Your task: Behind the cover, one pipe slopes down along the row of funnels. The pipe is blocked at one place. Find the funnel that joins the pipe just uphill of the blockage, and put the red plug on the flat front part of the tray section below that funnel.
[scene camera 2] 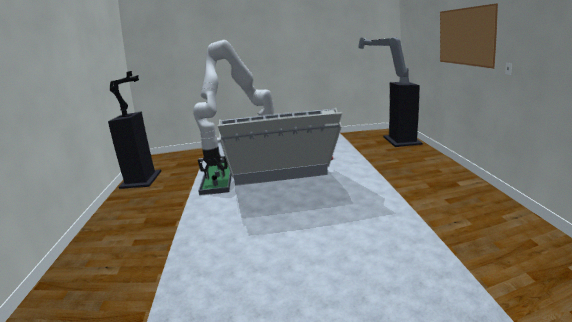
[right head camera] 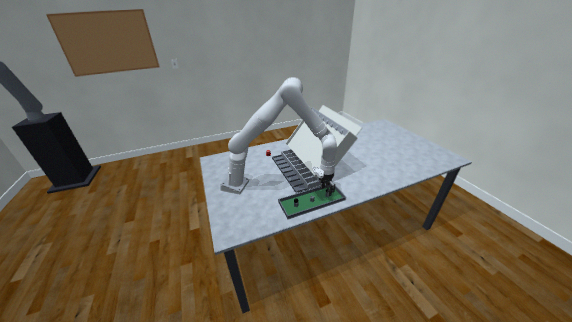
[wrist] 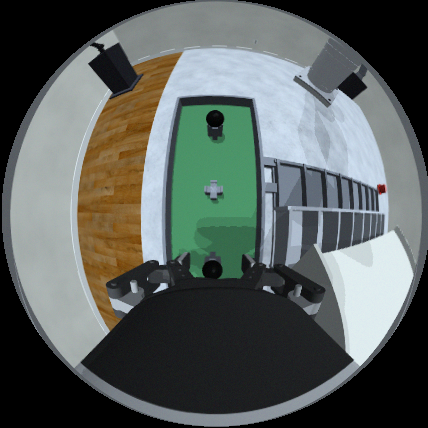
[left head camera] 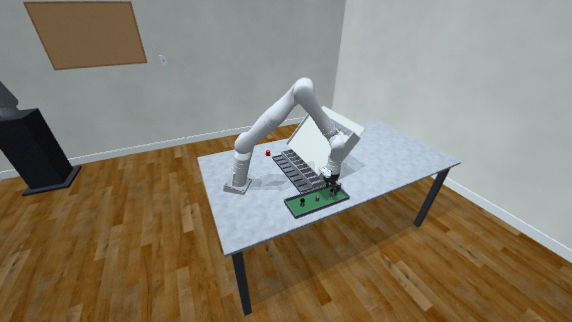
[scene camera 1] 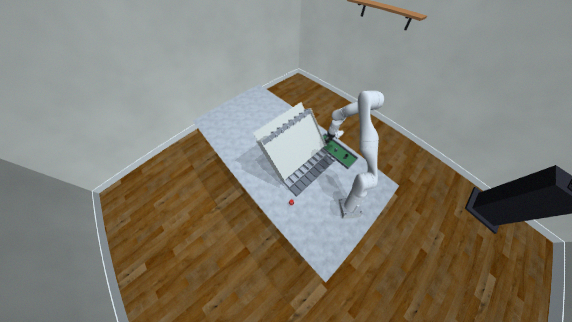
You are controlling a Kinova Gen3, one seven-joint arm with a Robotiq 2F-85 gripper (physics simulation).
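Places are measured from the arm's base along level axes (x ahead, y left, z up), in millimetres.
Pixels of known places: gripper, fingertip midpoint: (scene camera 2: 215,178) (right head camera: 326,191) (wrist: 215,260) (left head camera: 330,191) (scene camera 1: 328,142); arm's base, link origin: (right head camera: 235,181) (wrist: 319,81) (left head camera: 238,181) (scene camera 1: 350,205).
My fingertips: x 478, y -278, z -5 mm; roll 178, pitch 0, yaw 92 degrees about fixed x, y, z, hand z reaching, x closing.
For each thing: its top centre in the pictures, then the offset to it from my fingertips. "*": a spot on its surface instead.
- red plug, top centre: (wrist: 385,188) (scene camera 1: 291,201) (left head camera: 268,150) (right head camera: 268,150) dx -189, dy +569, dz +5 mm
- green tray, surface spot: (wrist: 190,165) * dx -131, dy -48, dz -31 mm
- grey cross-shaped piece, surface spot: (wrist: 213,190) * dx -89, dy -9, dz -4 mm
The red plug (left head camera: 268,153) (right head camera: 268,153) (scene camera 1: 291,202) (wrist: 381,189) stands on the table beyond the far end of the sectioned grey tray (left head camera: 291,172) (wrist: 291,187). The tilted white panel (left head camera: 309,142) (scene camera 1: 295,150) stands behind that tray. The funnel row (scene camera 1: 287,126) runs along its top. In scene camera 2 a thin grey bar with small forks crosses the back; no pipe blockage can be made out. My gripper (left head camera: 334,193) (right head camera: 330,193) (scene camera 2: 215,176) (wrist: 215,260) is open and low over one end of the green tray, its fingers either side of a black-knobbed piece (wrist: 212,269), with no clear contact.
The green tray (wrist: 190,165) has a dark raised rim and lies beside the near end of the sectioned tray. It also holds a grey cross-shaped piece (wrist: 213,190) and another black-knobbed piece (wrist: 215,119). The white panel's side rises close to my gripper.
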